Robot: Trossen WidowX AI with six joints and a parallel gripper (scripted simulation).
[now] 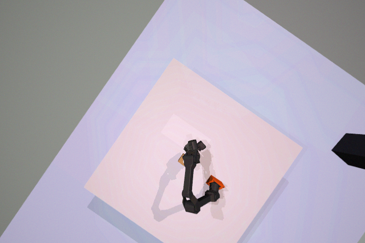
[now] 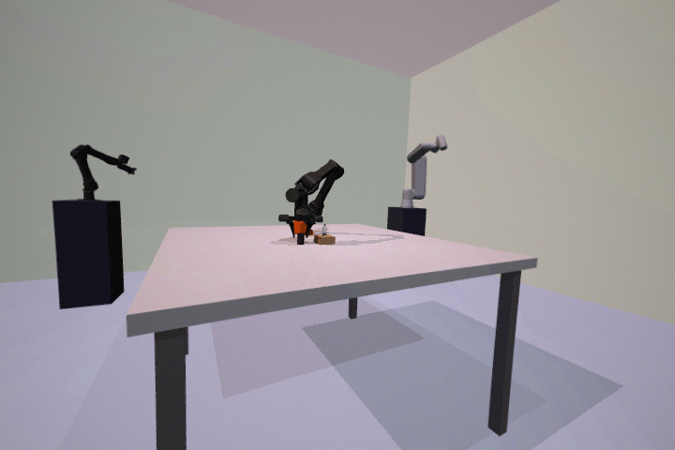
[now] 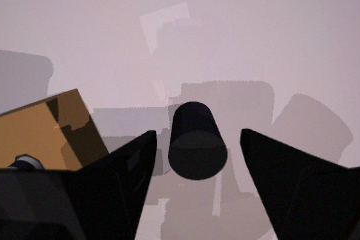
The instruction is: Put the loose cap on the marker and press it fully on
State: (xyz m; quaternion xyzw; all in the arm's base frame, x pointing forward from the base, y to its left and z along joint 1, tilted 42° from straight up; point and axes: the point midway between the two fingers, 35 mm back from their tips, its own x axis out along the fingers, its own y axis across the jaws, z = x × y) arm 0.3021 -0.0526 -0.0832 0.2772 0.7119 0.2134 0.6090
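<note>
The marker cap is right at my gripper tip. Round my gripper tip: holder block: 11 cm to the left, 1 cm below.
</note>
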